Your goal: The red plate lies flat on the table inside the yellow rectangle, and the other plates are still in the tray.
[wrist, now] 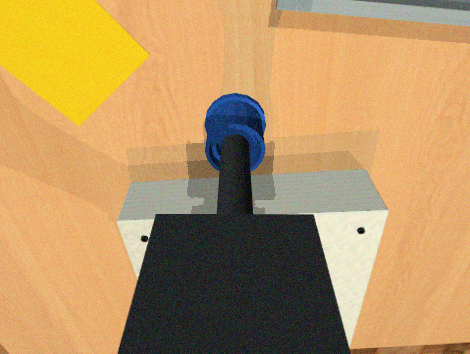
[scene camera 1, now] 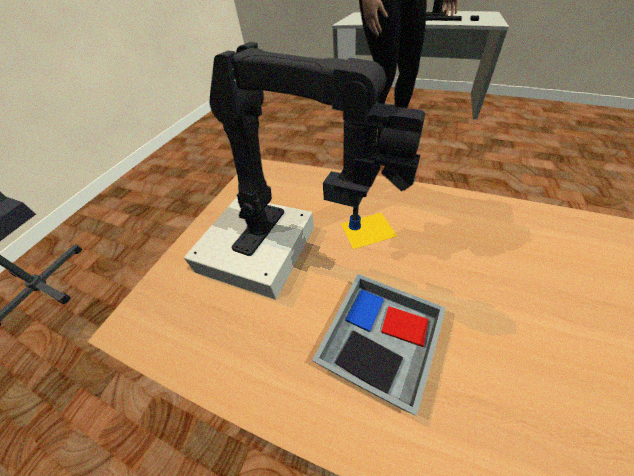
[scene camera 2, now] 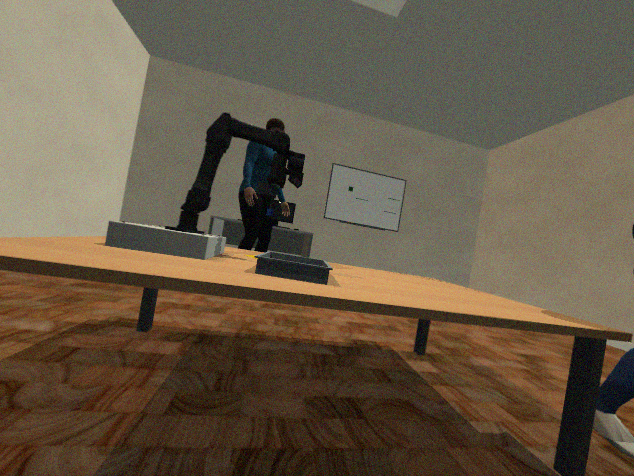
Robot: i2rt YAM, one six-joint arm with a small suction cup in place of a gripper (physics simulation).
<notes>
My suction cup holds nothing. The cup hangs 23 cm from the middle of a blue plate, above it. A red plate sits on a grey tray.
My suction cup shows as well in the wrist view.
</notes>
